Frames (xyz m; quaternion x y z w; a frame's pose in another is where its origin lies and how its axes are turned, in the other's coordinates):
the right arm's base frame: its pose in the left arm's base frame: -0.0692 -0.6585 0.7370 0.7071 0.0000 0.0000 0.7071
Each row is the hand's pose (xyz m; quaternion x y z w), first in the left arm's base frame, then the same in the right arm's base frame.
Working: the left arm's base frame: its pose in the right arm's base frame: 0.0692 -0.7370 -0.6585 -0.7071 0.0000 0.0000 0.7071

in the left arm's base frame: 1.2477 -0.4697 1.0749 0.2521 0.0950 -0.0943 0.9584
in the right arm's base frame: 1.3169 0.3379 -0.1888 -0.4994 0.0005 -0.1339 0.8560
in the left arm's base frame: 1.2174 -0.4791 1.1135 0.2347 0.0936 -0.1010 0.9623
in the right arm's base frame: 1.2866 0.3765 -0.1794 -0.5145 -0.0052 -0.1376 0.8464
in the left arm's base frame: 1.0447 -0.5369 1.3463 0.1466 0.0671 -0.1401 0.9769
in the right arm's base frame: 1.1139 0.6093 -0.1216 -0.5871 -0.0516 -0.1465 0.7945
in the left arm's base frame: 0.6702 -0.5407 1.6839 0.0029 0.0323 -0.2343 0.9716
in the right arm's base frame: 0.7394 0.9469 -0.1178 -0.6850 -0.1428 -0.1885 0.6891
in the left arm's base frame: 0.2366 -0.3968 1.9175 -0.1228 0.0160 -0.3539 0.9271
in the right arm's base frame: 0.3058 1.1805 -0.2617 -0.7424 -0.2389 -0.2615 0.5687
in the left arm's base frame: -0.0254 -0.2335 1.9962 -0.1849 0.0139 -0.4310 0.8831
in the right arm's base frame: 0.0438 1.2592 -0.4250 -0.7552 -0.2949 -0.3146 0.4937
